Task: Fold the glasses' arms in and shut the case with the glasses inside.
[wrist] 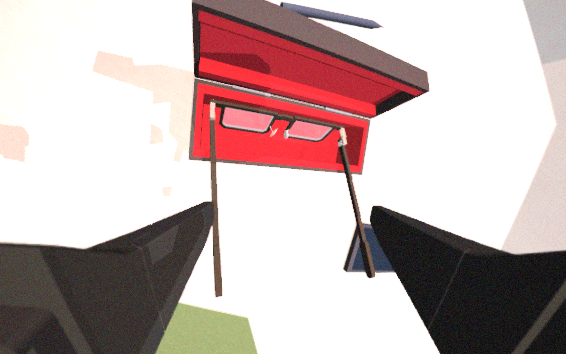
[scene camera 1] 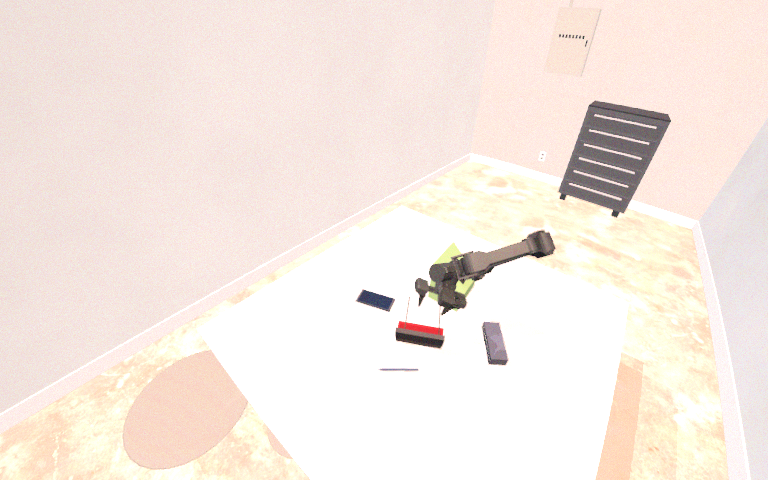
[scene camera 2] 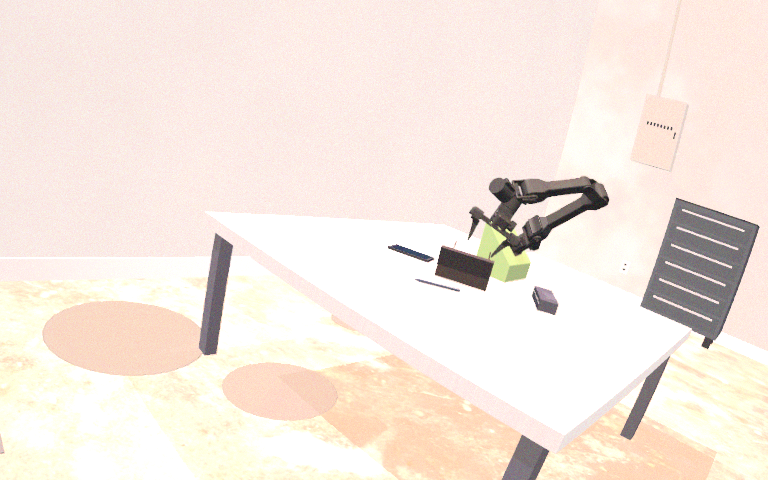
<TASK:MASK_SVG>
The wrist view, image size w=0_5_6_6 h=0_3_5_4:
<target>gripper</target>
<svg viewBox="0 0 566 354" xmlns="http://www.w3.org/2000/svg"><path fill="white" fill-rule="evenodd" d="M372 206L370 224L376 238L439 354L566 354L566 250L513 254L454 234L384 206ZM213 202L204 201L152 224L87 248L51 244L0 242L0 354L155 354L209 237L215 217Z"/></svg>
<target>thin dark pen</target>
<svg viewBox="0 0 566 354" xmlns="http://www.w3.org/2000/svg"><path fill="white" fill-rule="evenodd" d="M280 3L280 6L308 18L367 29L384 28L384 26L370 19L287 2Z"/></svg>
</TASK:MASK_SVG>
